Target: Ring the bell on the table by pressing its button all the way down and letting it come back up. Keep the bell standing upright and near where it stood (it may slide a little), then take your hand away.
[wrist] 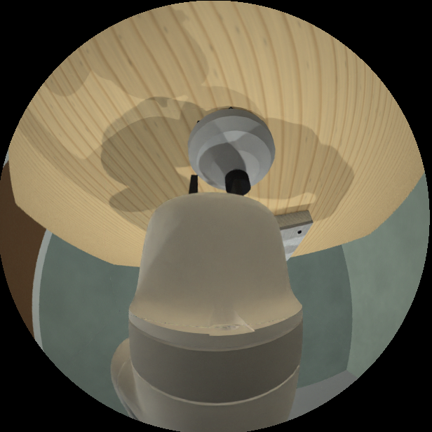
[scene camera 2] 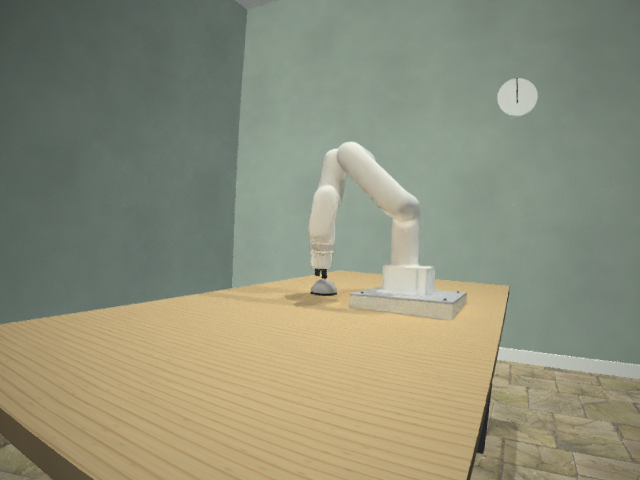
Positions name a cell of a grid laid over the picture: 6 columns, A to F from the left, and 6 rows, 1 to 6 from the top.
In view: a silver dome bell (wrist: D2).
